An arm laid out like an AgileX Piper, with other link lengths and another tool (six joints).
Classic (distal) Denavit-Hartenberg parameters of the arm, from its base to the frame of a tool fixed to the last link. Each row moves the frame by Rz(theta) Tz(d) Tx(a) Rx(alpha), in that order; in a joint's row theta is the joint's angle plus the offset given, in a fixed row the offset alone. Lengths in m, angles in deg.
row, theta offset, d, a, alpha
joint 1, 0, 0.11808, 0, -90
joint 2, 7.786, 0, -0.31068, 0
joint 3, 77.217, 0, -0.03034, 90
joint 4, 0, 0.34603, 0, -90
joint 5, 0, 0, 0, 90
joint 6, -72.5, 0.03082, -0.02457, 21.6
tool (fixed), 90, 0.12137, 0, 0
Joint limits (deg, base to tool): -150..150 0..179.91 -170..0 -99.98..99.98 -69.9..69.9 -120..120
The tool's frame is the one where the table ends.
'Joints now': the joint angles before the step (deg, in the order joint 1, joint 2, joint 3, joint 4, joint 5, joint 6). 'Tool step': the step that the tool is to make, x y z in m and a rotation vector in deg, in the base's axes. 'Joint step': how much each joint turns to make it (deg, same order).
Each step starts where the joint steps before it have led.
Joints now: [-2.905 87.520 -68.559 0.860 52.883 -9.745]
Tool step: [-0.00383 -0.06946 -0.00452 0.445 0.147 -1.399]
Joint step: [-10.371 1.176 -0.556 4.862 0.095 -11.045]
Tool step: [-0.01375 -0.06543 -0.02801 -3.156 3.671 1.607]
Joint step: [-9.046 3.155 0.000 -0.113 0.290 -11.365]
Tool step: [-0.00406 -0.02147 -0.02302 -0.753 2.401 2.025]
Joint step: [-2.971 2.760 0.001 -0.012 -0.454 -5.308]
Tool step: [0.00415 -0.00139 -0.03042 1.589 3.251 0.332]
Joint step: [0.000 3.650 0.000 0.166 0.000 -0.410]
